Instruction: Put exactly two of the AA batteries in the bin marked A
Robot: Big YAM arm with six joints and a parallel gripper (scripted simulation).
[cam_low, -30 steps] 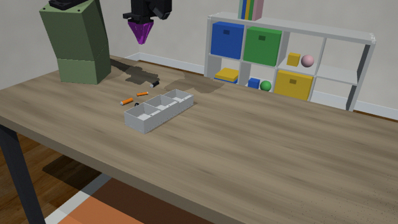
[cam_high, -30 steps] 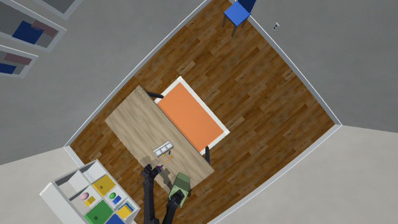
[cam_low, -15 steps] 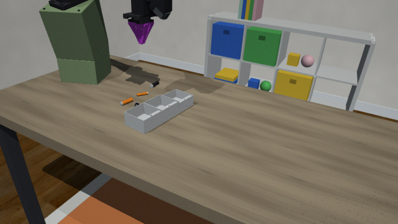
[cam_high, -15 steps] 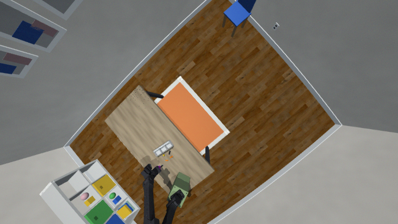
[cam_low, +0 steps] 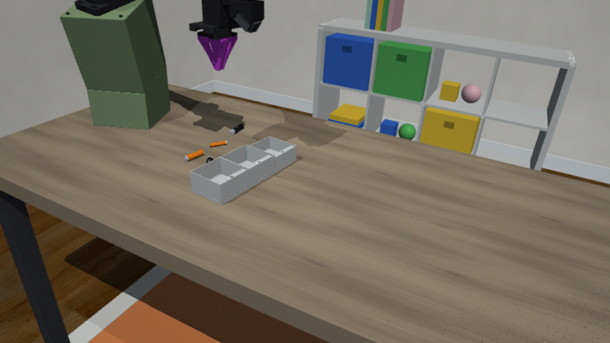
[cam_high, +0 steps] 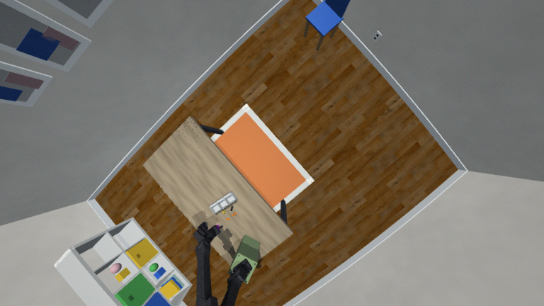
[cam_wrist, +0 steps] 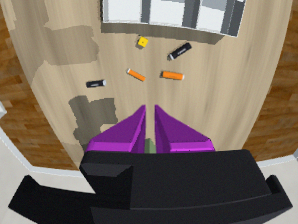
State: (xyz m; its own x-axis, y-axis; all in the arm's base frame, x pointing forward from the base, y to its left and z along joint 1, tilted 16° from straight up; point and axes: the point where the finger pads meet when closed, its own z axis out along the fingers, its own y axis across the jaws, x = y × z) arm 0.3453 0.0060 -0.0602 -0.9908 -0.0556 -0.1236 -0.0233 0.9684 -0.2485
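Right now the grey three-compartment bin is 190 mm below my hand, 110 mm ahead of it and 40 mm to the right of it. Also, from my hand: orange AA battery (210 mm below, 50 mm to the right, 40 mm behind); then yellow cube (210 mm below, 30 mm ahead, 20 mm to the left); then orange battery (210 mm below, 40 mm behind, 30 mm to the left).
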